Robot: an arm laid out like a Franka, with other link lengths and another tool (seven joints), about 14 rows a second.
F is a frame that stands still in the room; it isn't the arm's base.
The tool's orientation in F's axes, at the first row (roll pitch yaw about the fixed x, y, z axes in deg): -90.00, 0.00, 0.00
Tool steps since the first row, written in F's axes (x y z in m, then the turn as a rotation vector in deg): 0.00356, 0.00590, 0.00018, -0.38, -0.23, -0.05; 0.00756, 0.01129, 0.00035, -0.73, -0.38, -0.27; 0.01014, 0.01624, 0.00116, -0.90, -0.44, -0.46; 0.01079, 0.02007, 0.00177, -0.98, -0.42, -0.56; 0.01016, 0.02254, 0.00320, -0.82, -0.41, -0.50; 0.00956, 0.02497, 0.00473, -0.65, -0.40, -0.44; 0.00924, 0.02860, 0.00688, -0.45, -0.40, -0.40; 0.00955, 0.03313, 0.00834, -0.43, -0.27, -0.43; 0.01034, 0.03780, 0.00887, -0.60, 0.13, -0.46; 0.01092, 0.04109, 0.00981, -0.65, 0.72, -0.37; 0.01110, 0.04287, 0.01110, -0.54, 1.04, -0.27
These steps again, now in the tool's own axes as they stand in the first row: 0.00356, -0.00018, 0.00590, -0.38, 0.05, -0.23; 0.00756, -0.00035, 0.01129, -0.73, 0.27, -0.38; 0.01014, -0.00116, 0.01624, -0.90, 0.46, -0.44; 0.01079, -0.00177, 0.02007, -0.98, 0.56, -0.42; 0.01016, -0.00320, 0.02254, -0.82, 0.50, -0.41; 0.00956, -0.00473, 0.02497, -0.65, 0.44, -0.40; 0.00924, -0.00688, 0.02860, -0.45, 0.40, -0.40; 0.00955, -0.00834, 0.03313, -0.43, 0.43, -0.27; 0.01034, -0.00887, 0.03780, -0.60, 0.46, 0.13; 0.01092, -0.00981, 0.04109, -0.65, 0.37, 0.72; 0.01110, -0.01110, 0.04287, -0.54, 0.27, 1.04
